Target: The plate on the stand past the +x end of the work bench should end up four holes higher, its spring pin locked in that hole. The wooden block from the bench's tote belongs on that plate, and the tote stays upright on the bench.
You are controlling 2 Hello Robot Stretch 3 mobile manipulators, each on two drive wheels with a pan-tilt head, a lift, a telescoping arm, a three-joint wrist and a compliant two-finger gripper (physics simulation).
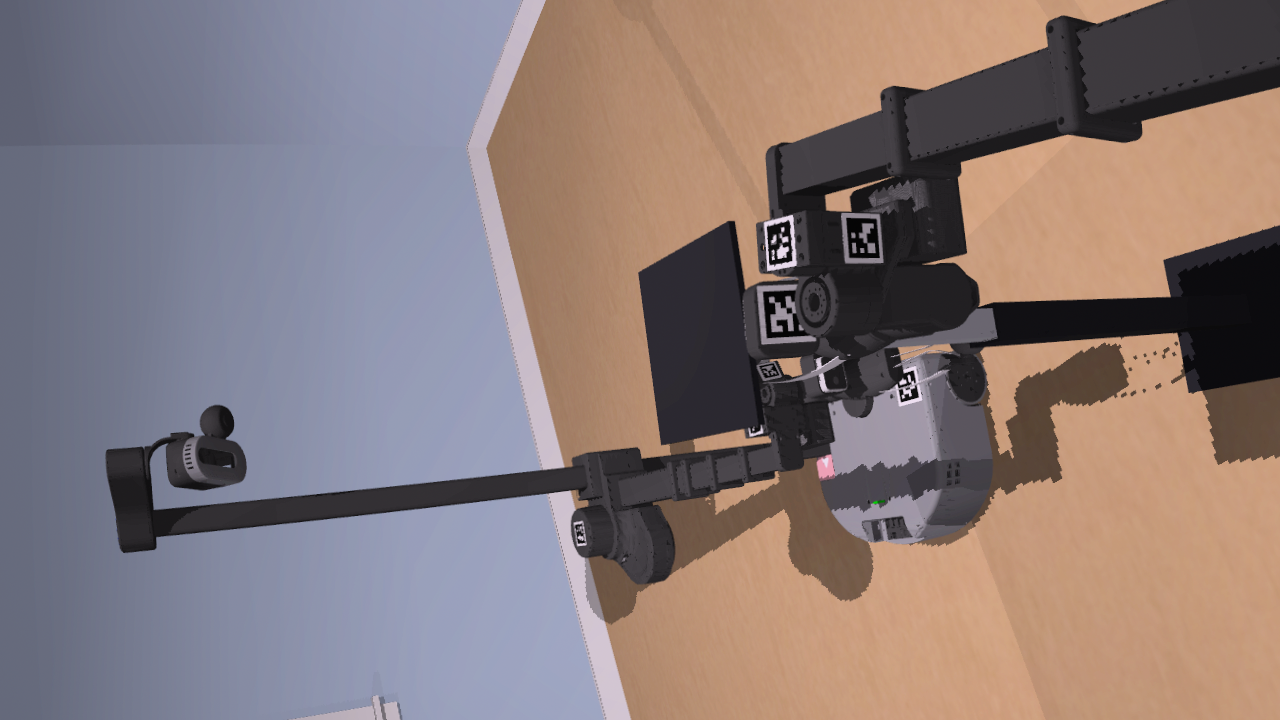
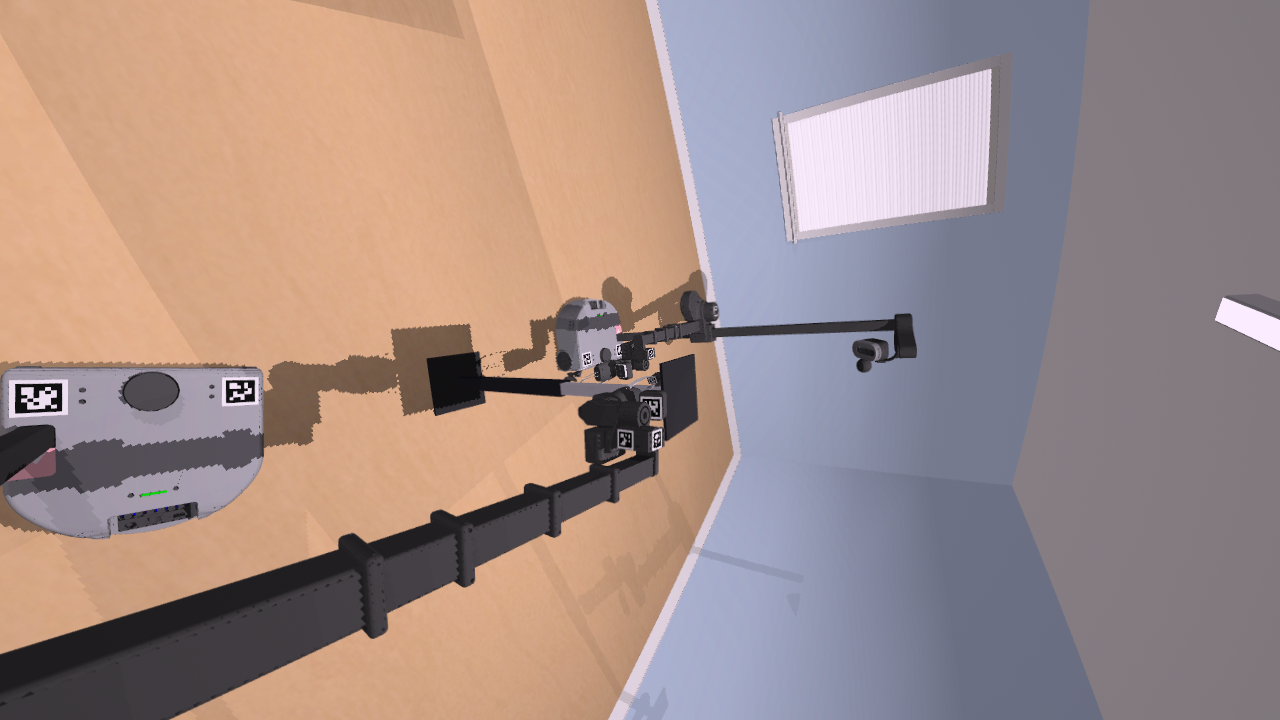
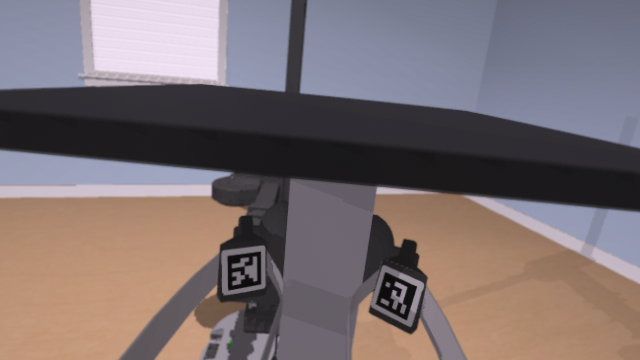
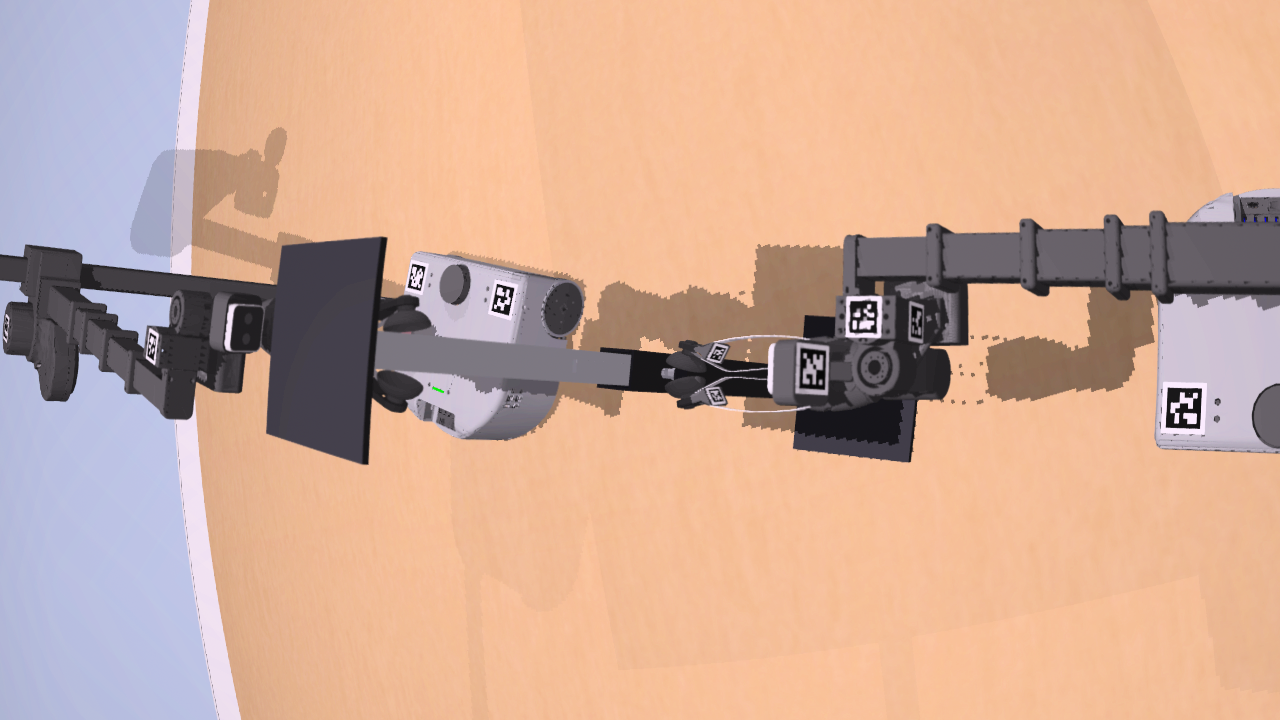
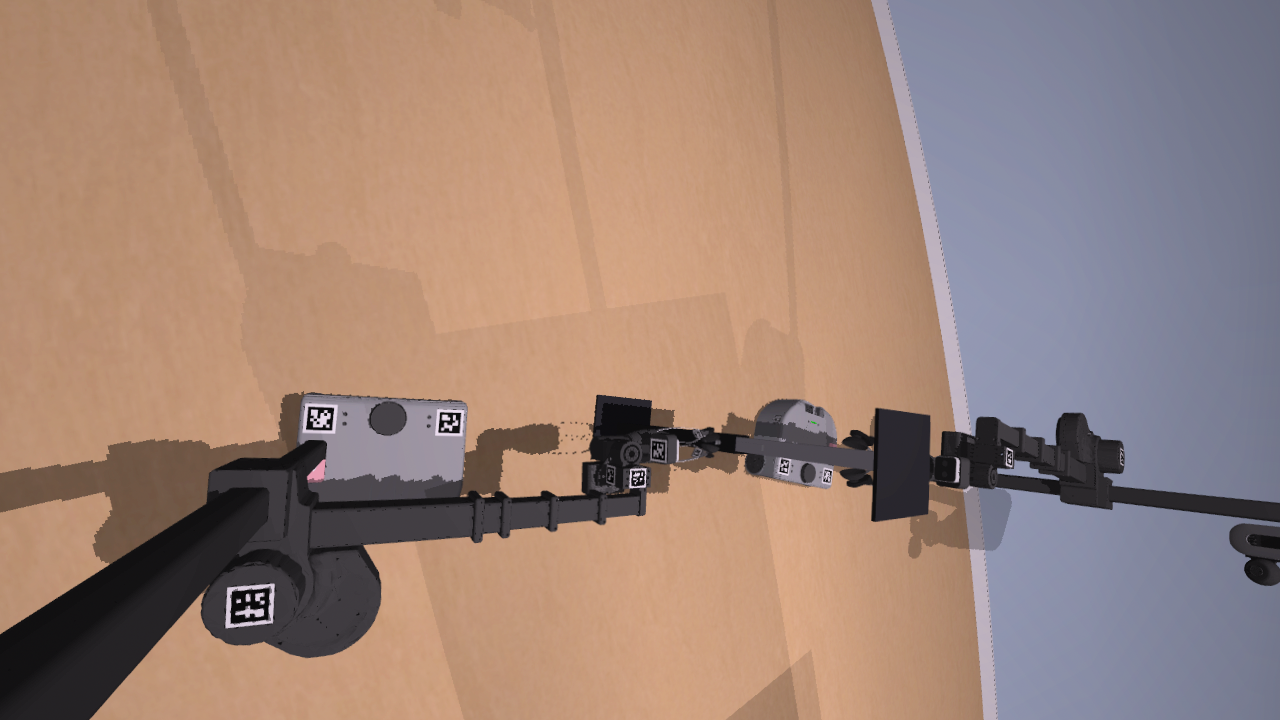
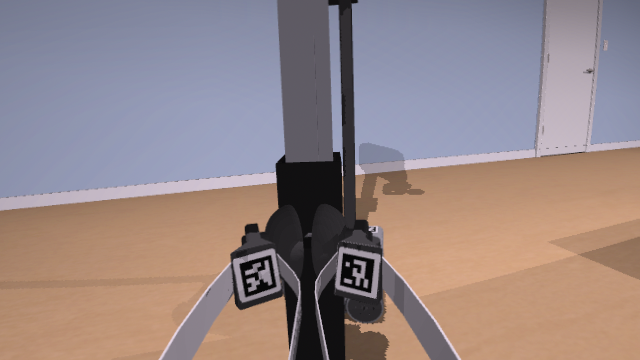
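The dark square plate (image 1: 698, 340) (image 2: 680, 398) (image 3: 150, 110) (image 4: 326, 349) (image 5: 901, 465) tops the stand's grey inner post (image 3: 320, 300) (image 4: 510, 358) (image 6: 305, 100), which rises from a black outer tube (image 1: 1074, 322). The r1 gripper (image 3: 325, 240) (image 4: 400, 351) (image 5: 856, 458) is shut on the grey post just below the plate, one finger on each side. The r2 gripper (image 4: 687, 373) (image 6: 308, 240) is nearly closed at the tube's upper part, with the small spring pin (image 4: 668, 372) (image 6: 308, 235) at its fingertips, mostly hidden. Pin engagement cannot be seen. The block, tote and bench do not show.
The r1 base (image 4: 483, 358) and r2 base (image 1: 913, 447) (image 5: 384, 447) stand on opposite sides of the stand's black floor plate (image 2: 454, 385) (image 4: 854, 438). Both arms reach in beside the post. A wall with a window (image 2: 895, 152) and a door (image 6: 570, 75) bound the room.
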